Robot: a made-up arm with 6 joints.
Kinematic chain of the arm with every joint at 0, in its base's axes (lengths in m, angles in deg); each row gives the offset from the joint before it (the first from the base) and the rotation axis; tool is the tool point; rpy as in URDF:
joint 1: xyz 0 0 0.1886 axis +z
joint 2: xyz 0 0 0 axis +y
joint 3: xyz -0.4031 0 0.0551 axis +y
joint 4: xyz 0.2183 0 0.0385 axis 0.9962 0 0.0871
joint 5: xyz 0 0 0 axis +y
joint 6: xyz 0.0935 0 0.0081 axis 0.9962 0 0.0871
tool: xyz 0 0 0 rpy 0 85 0
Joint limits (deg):
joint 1: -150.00..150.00
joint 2: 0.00..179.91
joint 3: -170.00..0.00
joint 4: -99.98..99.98
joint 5: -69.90..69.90
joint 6: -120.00..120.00
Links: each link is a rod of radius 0.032 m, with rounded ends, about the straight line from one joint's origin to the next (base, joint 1, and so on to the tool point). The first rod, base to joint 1, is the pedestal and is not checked.
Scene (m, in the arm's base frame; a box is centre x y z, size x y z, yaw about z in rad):
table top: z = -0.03
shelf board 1: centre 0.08 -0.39 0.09 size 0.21 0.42 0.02 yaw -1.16
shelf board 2: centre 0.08 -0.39 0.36 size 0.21 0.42 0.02 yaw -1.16
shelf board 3: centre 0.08 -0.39 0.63 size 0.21 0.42 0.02 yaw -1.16
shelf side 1: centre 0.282 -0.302 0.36 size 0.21 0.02 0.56 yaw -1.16
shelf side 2: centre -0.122 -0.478 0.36 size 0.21 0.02 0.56 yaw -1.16
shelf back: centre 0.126 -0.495 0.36 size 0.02 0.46 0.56 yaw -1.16
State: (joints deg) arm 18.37 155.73 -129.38 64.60 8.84 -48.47
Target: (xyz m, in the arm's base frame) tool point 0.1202 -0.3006 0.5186
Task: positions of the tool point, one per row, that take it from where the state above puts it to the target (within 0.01 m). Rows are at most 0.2 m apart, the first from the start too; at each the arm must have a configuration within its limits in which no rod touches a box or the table.
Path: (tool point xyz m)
1: 0.6416 0.1358 0.3331
2: 0.5956 0.0460 0.4513
3: 0.5150 -0.0286 0.5511
4: 0.4089 -0.0792 0.6276
5: 0.2889 -0.1004 0.6779
6: 0.1676 -0.0913 0.7004
7: 0.1437 -0.1300 0.6417
8: 0.1047 -0.1545 0.5805
9: 0.0584 -0.1587 0.5186
10: 0.0887 -0.2288 0.5266
11: 0.1202 -0.3006 0.5186

